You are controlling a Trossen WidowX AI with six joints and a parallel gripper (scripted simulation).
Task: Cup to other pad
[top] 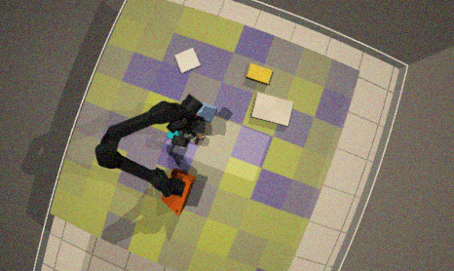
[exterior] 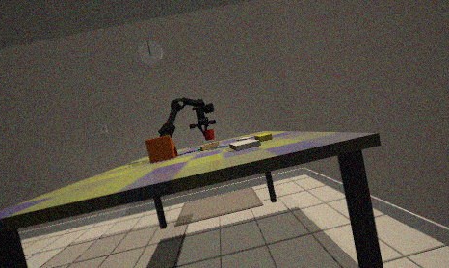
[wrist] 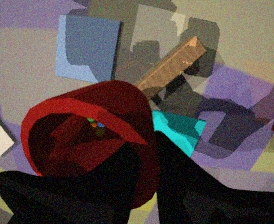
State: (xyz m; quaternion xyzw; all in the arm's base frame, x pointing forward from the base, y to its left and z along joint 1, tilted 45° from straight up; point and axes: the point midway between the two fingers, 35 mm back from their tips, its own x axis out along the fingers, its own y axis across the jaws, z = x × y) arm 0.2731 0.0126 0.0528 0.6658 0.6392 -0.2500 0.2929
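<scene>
The teal block lies 10 cm below my gripper tip, 6 cm to the left of it and 5 cm behind it. Round my gripper tip: red cup 3 cm ahead; then light blue pad 10 cm below, 9 cm ahead, 5 cm to the right; then white pad 31 cm ahead, 12 cm to the left, 9 cm below.
</scene>
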